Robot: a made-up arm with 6 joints. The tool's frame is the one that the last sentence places.
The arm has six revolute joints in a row. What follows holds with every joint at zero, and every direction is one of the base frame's.
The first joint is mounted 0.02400 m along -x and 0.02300 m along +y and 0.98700 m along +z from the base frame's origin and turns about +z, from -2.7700 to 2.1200 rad.
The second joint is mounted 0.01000 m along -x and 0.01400 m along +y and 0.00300 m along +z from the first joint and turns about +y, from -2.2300 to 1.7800 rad.
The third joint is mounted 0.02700 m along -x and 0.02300 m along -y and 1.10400 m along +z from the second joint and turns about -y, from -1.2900 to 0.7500 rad.
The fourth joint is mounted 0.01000 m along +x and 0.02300 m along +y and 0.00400 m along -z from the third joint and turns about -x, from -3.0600 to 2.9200 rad.
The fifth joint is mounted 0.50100 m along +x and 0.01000 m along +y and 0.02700 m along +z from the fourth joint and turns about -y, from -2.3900 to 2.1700 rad.
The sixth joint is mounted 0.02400 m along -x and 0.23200 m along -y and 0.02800 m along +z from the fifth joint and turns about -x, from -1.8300 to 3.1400 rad.
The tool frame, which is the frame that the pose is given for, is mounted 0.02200 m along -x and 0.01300 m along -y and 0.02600 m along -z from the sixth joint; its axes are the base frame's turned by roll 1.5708, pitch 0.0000 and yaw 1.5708 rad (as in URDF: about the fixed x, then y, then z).
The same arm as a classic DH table. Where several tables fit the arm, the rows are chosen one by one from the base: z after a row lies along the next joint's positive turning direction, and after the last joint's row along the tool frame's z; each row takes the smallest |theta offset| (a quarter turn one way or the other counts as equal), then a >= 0, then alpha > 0; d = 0 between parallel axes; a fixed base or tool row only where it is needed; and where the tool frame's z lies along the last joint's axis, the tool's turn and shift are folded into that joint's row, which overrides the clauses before.
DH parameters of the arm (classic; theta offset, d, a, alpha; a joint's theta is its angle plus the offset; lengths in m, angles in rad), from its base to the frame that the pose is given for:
base (fixed): -0.7641 0.0000 -0.0332 0.0000
joint 1: 0.7641 0.9900 -0.0100 -1.5708
joint 2: 1.5463 0.0000 -1.1043 3.1416
joint 3: -0.0245 -0.0140 0.0040 1.5708
joint 4: 0.0000 -0.5110 -0.0270 -1.5708
joint 5: 0.0000 0.2220 -0.0280 1.5708
joint 6: 0.4636 0.0000 0.0291 3.1416
tool (fixed): 2.0344 -0.0460 0.0000 0.0000
Joint limits (rad, base to tool): -2.7700..2.1200 -2.2300..1.7800 -1.2900..0.7500 -3.0600..2.9200 -2.3900..2.1700 -1.8300..3.1400

